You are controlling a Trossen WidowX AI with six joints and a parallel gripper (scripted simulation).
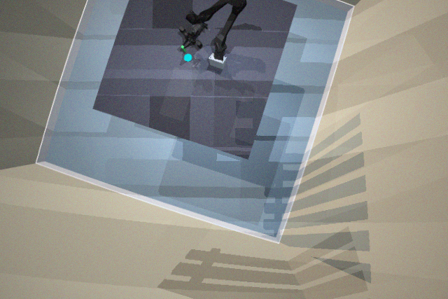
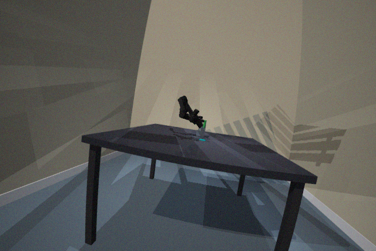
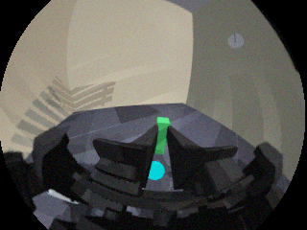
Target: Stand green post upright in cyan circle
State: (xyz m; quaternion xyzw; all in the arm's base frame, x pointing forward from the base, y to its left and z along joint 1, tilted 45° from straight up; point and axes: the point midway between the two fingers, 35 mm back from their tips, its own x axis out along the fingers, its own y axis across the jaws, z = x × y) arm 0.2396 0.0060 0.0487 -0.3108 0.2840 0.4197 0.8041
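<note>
My gripper tip is now 160 mm above the cyan circle. From my gripper tip the other things lie so: green post (20 mm below).
</note>
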